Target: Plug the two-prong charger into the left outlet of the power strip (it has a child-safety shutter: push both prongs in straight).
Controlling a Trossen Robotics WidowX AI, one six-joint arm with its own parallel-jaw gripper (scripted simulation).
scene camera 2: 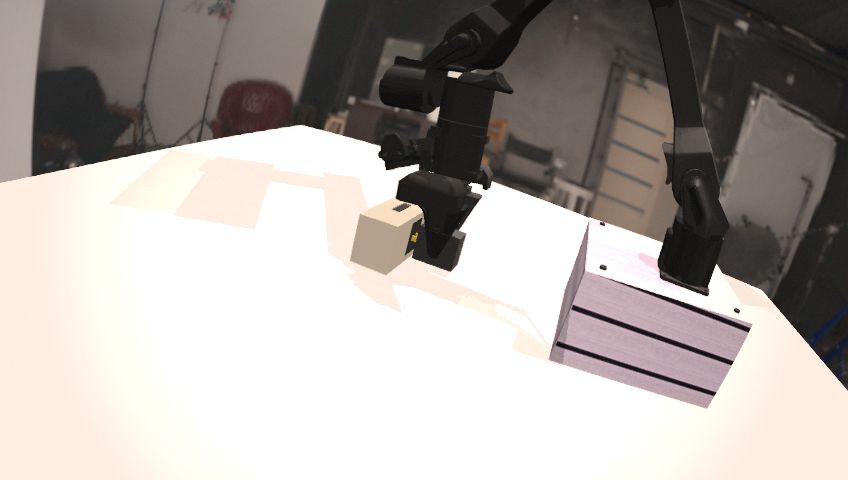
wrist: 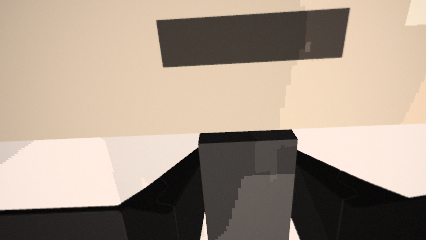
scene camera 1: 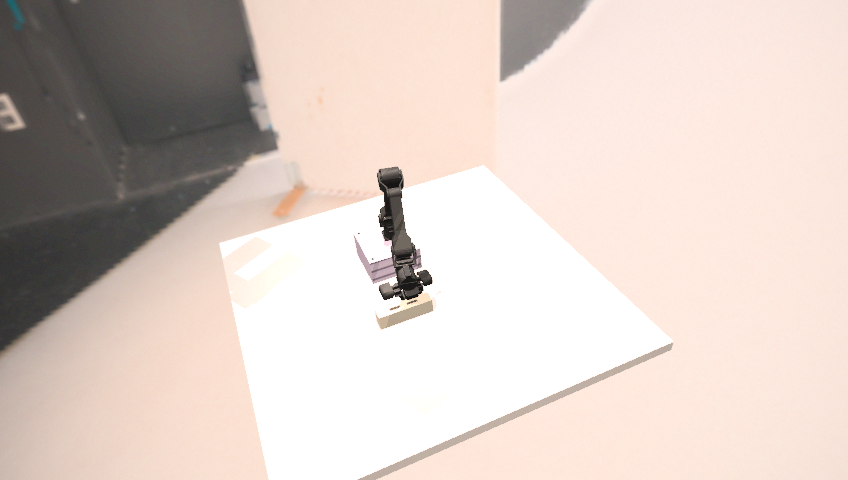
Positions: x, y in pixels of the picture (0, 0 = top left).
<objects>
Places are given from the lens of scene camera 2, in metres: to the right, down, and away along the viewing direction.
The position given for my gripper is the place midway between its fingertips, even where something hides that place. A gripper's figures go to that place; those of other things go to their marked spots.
my gripper [scene camera 2: 436, 253]: 0.01, 0.01, 0.63
black two-prong charger [scene camera 2: 449, 257]: 0.03, 0.02, 0.61
</objects>
